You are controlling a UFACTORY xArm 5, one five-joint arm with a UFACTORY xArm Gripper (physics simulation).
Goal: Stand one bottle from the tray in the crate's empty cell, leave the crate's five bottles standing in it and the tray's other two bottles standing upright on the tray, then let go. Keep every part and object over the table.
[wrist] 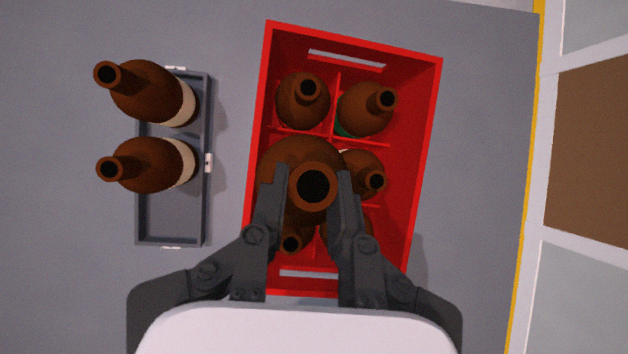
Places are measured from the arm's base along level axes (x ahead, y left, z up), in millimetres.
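Pixels of known places: gripper, between the fingertips: (309, 182).
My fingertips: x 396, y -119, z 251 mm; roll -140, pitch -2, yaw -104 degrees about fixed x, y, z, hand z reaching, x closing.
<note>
Behind a point stands the place of what it marks.
My gripper (309, 182) @[y -119, x 396, z 251 mm] is shut on the neck of a brown bottle (300, 150) @[y -118, x 416, z 230 mm], mouth toward the camera. The held bottle is over the left middle part of the red crate (434, 110) @[y -272, x 441, z 151 mm] and hides the cell beneath it; its base is hidden. In the crate stand a bottle (300, 110) @[y -133, x 462, z 102 mm] at the back left, one (362, 112) @[y -209, x 452, z 102 mm] at the back right, one (362, 165) @[y -202, x 387, z 103 mm] at middle right, one (297, 240) @[y -109, x 318, z 138 mm] at the front left and one partly hidden behind the right finger. Two bottles (145, 92) @[y 38, x 500, z 99 mm] (150, 165) @[y 48, x 419, z 97 mm] with cream labels stand upright in the grey tray (205, 210) @[y 36, x 333, z -21 mm].
The tray lies left of the crate, with a strip of grey table (232, 125) @[y -29, x 469, z -24 mm] between them. The crate's red walls and thin dividers surround the held bottle. A yellow line (531, 150) @[y -602, x 364, z -23 mm] runs along the right, with pale frames and a brown panel beyond it.
</note>
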